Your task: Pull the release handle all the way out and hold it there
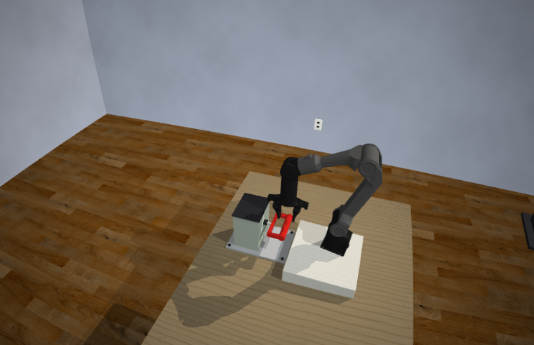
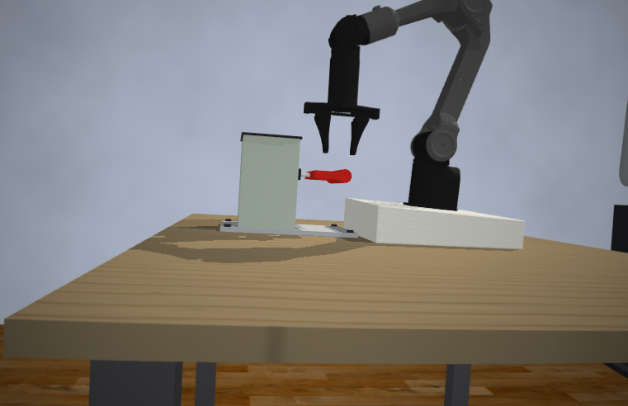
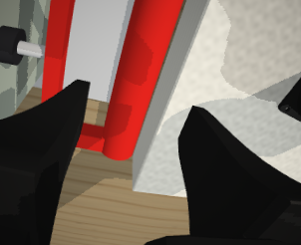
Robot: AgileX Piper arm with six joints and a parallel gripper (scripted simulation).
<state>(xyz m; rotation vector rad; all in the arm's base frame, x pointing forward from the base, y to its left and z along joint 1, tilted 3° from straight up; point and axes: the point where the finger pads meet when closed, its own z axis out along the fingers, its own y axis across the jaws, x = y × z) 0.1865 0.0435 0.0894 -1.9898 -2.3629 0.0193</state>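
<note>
Now: hand 90 mm short of the grey baseplate, 20 mm to the right of it and 150 mm above it.
</note>
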